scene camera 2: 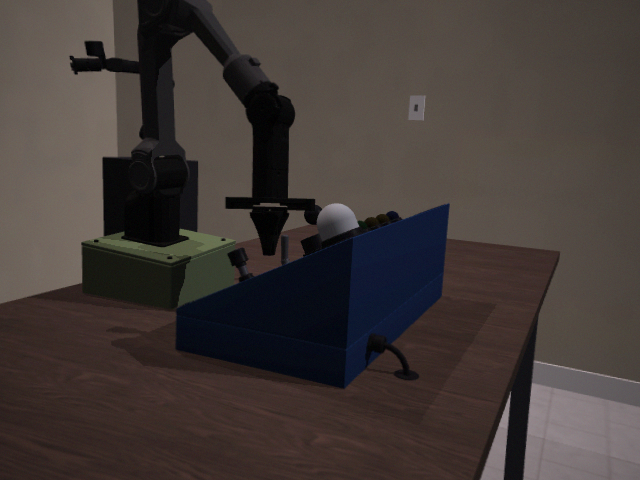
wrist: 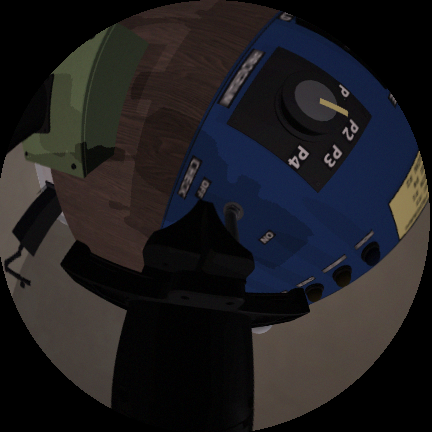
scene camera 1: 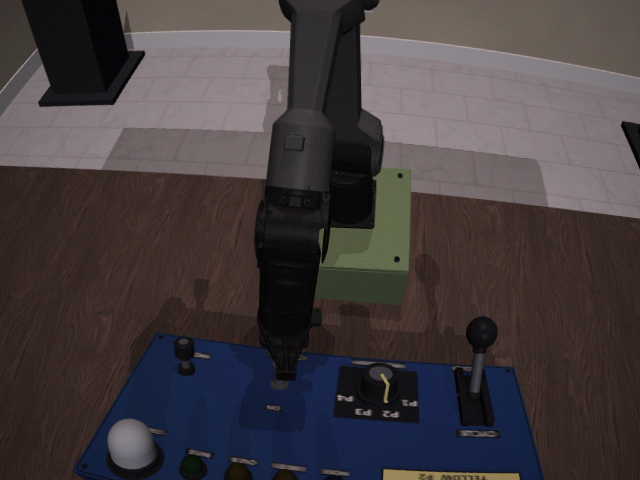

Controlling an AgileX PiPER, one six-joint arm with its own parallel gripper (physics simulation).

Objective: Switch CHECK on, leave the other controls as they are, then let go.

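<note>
The CHECK toggle is a thin grey metal lever on the blue panel, between its OFF and ON marks. It stands near vertical in scene camera 2, which is a lean towards the ON side of the sloping panel. My gripper is shut with nothing between its fingers. Its tips are on the OFF side of the lever, with a small gap in scene camera 2. The gripper hides much of the lever in scene camera 1.
The PROGRAM knob has its line near P2. A black ball lever, a black-capped plunger, a white dome and several dark lamps are on the panel. The green base is behind.
</note>
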